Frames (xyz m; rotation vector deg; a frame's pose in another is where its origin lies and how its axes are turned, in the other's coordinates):
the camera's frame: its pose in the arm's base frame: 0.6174 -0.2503 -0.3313 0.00 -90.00 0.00
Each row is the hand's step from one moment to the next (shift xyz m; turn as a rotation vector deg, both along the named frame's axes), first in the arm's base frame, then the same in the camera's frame.
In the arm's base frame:
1: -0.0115 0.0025 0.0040 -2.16 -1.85 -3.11
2: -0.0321 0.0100 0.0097 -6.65 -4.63 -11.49
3: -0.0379 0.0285 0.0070 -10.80 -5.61 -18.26
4: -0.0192 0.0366 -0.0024 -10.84 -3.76 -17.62
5: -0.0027 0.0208 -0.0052 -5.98 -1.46 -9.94
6: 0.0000 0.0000 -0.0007 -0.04 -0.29 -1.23
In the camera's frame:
1: 0.0040 0.0025 0.0115 -3.11 -1.85 2.16
2: 0.0097 0.0100 0.0321 -11.49 -4.63 6.65
3: 0.0070 0.0285 0.0379 -18.26 -5.61 10.80
4: -0.0024 0.0366 0.0192 -17.62 -3.76 10.84
5: -0.0052 0.0208 0.0027 -9.94 -1.46 5.98
6: -0.0007 0.0000 0.0000 -1.23 -0.29 0.04

